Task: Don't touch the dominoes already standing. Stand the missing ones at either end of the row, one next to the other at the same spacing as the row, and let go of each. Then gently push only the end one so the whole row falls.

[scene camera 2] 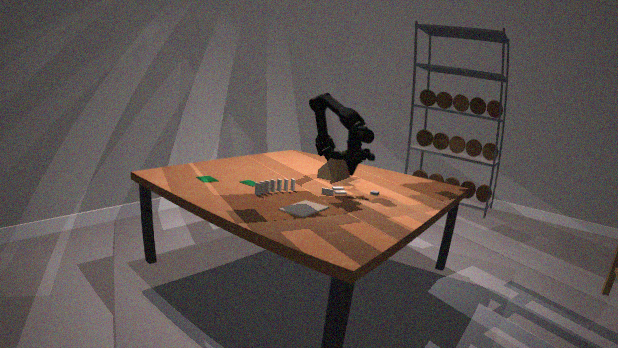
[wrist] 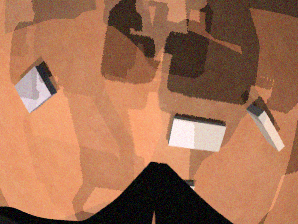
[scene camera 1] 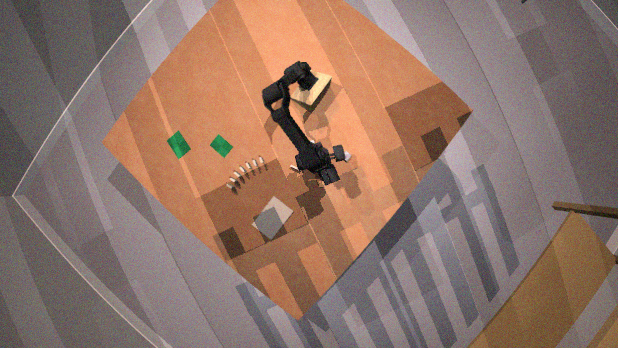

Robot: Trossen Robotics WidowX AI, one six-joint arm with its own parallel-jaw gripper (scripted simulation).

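Note:
A white sheet is in view, while the gripper is shut and holds nothing.

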